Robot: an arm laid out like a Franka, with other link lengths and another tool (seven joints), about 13 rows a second.
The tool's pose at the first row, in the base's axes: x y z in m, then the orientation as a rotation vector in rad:
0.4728, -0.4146, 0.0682, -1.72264, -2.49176, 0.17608
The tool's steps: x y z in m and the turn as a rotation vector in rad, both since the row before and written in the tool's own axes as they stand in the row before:
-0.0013, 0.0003, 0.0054, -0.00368, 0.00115, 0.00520
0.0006, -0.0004, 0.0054, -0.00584, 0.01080, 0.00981
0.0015, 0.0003, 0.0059, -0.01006, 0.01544, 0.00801
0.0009, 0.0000, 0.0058, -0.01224, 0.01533, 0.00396
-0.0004, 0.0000, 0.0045, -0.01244, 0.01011, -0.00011
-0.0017, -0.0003, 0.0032, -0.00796, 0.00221, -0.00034
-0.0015, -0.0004, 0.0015, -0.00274, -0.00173, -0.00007
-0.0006, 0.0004, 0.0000, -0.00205, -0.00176, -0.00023
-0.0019, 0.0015, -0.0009, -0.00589, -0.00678, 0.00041
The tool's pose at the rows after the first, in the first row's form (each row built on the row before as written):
0.4727, -0.4159, 0.0628, -1.73027, -2.48859, 0.17100
0.4713, -0.4156, 0.0575, -1.74120, -2.47593, 0.15494
0.4702, -0.4142, 0.0517, -1.74968, -2.46354, 0.12946
0.4691, -0.4134, 0.0460, -1.75378, -2.45552, 0.10116
0.4686, -0.4137, 0.0415, -1.75473, -2.45450, 0.07699
0.4684, -0.4153, 0.0382, -1.75661, -2.45696, 0.06531
0.4683, -0.4168, 0.0366, -1.75830, -2.45948, 0.06351
0.4689, -0.4172, 0.0365, -1.75953, -2.46184, 0.06257
0.4710, -0.4185, 0.0371, -1.76508, -2.46890, 0.06149

